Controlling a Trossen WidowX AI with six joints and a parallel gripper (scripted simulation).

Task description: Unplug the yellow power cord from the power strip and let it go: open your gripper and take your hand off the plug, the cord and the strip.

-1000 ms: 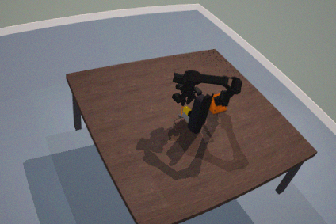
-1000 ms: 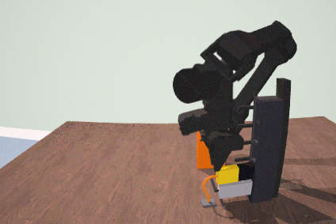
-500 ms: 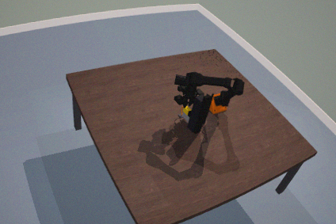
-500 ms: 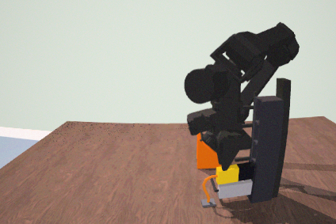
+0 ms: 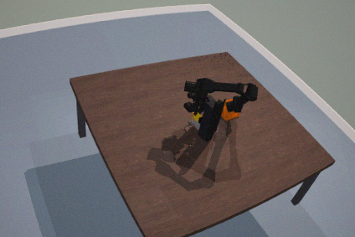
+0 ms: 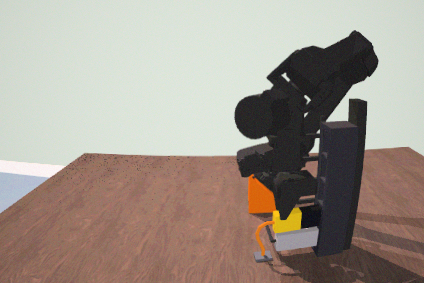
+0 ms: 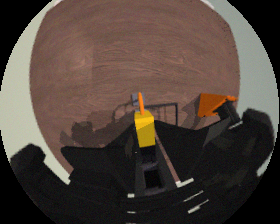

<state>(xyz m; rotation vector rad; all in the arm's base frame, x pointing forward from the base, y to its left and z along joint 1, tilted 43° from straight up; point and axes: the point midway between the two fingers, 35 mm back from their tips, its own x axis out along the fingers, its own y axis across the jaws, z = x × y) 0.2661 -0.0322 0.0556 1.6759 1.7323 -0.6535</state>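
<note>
Now: the yellow plug 10 mm behind my gripper tip and 30 mm to the left of it.
</note>
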